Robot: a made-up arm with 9 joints. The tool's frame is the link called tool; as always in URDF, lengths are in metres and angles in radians.
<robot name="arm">
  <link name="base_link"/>
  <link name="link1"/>
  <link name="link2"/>
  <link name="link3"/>
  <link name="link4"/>
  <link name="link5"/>
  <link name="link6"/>
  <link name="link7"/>
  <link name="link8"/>
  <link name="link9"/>
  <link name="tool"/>
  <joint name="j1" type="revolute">
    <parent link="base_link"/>
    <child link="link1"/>
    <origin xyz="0 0 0.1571" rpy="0 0 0"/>
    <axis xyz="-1 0 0"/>
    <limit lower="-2.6" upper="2.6" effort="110" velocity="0.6"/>
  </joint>
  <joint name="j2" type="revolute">
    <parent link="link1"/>
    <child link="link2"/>
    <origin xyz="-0.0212 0.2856 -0.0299" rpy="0 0 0"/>
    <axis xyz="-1 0 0"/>
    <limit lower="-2.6" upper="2.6" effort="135" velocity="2"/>
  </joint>
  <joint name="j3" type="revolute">
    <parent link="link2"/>
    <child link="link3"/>
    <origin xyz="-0.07 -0.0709 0.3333" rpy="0 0 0"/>
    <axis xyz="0 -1 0"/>
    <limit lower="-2.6" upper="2.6" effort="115" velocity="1.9"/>
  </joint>
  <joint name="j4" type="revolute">
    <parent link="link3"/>
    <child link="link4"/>
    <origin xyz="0.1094 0.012 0.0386" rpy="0 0 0"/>
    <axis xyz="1 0 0"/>
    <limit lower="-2.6" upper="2.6" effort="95" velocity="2.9"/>
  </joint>
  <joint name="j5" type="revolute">
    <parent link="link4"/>
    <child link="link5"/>
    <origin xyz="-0.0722 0.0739 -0.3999" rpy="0 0 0"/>
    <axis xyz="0 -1 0"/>
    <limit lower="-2.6" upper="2.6" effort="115" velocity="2.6"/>
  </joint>
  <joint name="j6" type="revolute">
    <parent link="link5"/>
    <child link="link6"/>
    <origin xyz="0.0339 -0.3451 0.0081" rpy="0 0 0"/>
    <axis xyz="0 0 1"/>
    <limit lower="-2.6" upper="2.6" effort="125" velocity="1.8"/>
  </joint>
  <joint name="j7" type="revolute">
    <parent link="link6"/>
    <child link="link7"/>
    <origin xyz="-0.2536 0.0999 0.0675" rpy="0 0 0"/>
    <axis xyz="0 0 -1"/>
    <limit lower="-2.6" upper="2.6" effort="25" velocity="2.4"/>
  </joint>
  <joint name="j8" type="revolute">
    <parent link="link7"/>
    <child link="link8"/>
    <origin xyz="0.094 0.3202 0.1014" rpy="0 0 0"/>
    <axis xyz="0 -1 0"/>
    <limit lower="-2.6" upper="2.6" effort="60" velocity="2.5"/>
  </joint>
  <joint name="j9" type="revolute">
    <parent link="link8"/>
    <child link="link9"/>
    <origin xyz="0.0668 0.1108 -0.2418" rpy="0 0 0"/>
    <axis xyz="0 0 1"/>
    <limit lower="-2.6" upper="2.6" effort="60" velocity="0.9"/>
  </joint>
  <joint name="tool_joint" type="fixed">
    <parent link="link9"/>
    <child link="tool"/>
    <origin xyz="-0.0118 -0.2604 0.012" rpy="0 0 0"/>
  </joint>
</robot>
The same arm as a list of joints. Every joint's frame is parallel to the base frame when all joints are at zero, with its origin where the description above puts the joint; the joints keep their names.
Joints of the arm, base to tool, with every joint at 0 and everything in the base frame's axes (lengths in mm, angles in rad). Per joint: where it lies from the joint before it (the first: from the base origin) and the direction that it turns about. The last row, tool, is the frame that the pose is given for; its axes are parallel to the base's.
j1: axis -1 0 0 offset 0 0 157.1
j2: axis -1 0 0 offset -21.2 285.6 -29.9
j3: axis 0 -1 0 offset -70 -70.9 333.3
j4: axis 1 0 0 offset 109.4 12 38.6
j5: axis 0 -1 0 offset -72.2 73.9 -399.9
j6: axis 0 0 1 offset 33.9 -345.1 8.1
j7: axis 0 0 -1 offset -253.6 99.9 67.5
j8: axis 0 -1 0 offset 94 320.2 101.4
j9: axis 0 0 1 offset 66.8 110.8 -241.8
tool: offset -11.8 -260.4 12
Joint limits (rad, base to tool): -2.6..2.6 -2.6..2.6 -2.6..2.6 -2.6..2.6 -2.6..2.6 -2.6..2.6 -2.6..2.6 -2.6..2.6 -2.6..2.6

